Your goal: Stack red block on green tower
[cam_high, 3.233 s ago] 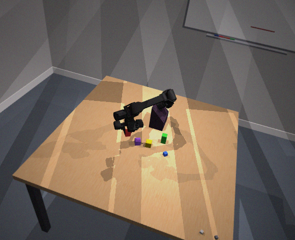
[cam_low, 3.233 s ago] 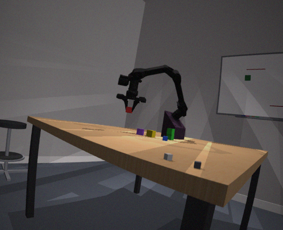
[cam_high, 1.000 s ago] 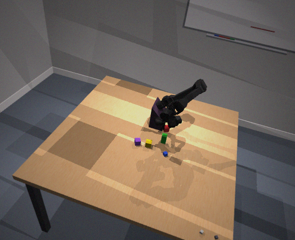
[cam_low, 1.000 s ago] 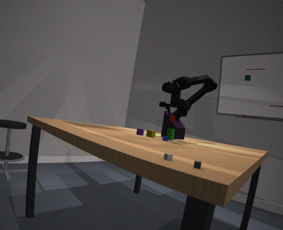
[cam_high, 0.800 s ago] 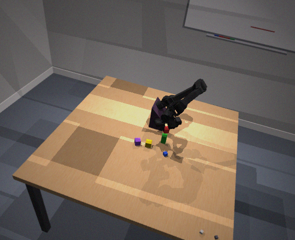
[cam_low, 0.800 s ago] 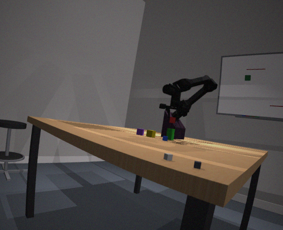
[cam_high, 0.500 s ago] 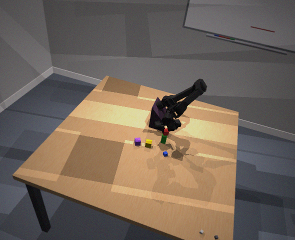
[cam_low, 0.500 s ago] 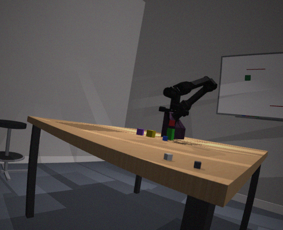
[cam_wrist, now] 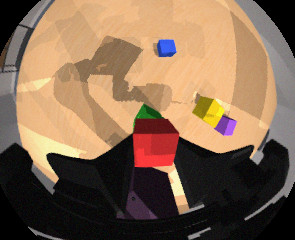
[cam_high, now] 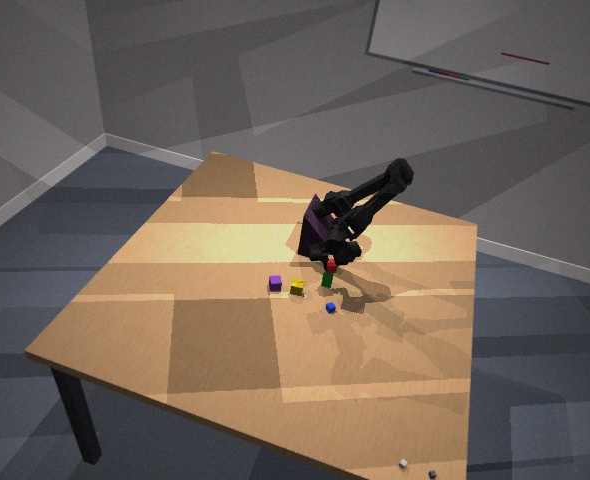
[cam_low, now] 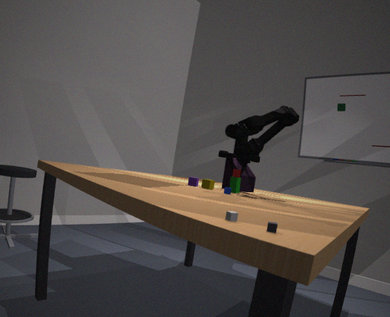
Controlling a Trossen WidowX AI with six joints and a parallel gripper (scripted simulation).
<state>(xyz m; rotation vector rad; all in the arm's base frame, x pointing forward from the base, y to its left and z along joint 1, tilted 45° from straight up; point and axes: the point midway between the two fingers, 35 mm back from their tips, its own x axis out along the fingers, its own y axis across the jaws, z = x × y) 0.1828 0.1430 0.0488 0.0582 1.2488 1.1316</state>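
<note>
My gripper tip is now 1 cm below the red block. The rest, counted from my gripper tip: purple block (11 cm ahead, 16 cm to the right, 6 cm below); then yellow block (9 cm ahead, 8 cm to the right, 6 cm below); then small blue block (11 cm ahead, 6 cm to the left, 7 cm below).
</note>
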